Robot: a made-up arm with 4 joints.
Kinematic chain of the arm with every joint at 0, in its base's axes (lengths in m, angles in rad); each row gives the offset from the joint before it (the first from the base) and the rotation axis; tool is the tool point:
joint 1: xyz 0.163 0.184 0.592 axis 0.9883 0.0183 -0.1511
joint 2: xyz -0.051 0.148 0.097 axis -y
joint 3: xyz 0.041 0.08 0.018 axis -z
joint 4: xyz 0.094 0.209 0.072 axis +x
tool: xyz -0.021 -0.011 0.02
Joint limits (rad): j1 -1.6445..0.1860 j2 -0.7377..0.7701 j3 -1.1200..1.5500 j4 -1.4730..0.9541
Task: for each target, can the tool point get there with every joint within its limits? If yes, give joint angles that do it. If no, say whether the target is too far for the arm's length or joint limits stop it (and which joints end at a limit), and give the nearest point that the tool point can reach.
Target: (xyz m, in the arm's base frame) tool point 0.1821 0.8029 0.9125
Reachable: no: too far | nearest point 0.1576 0.6426 0.8327 | short by 0.181 m
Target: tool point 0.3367 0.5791 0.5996
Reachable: yes | joints -0.4669 -0.1249 0.7382 -0.7715
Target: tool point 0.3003 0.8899 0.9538
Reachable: no: too far | nearest point 0.2119 0.6317 0.8277 | short by 0.301 m
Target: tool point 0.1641 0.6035 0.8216
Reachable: yes | joints 0.0056 0.4128 -0.0752 0.6834
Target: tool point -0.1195 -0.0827 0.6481
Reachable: no: joint limits stop it (at a limit: joint 1, joint 2, joint 3, joint 4) | nearest point -0.1148 0.1956 0.2305 | short by 0.502 m
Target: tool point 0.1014 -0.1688 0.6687
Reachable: no: joint limits stop it (at a limit: joint 1, joint 2, joint 3, joint 4) | nearest point 0.3162 0.2145 0.4087 | short by 0.511 m
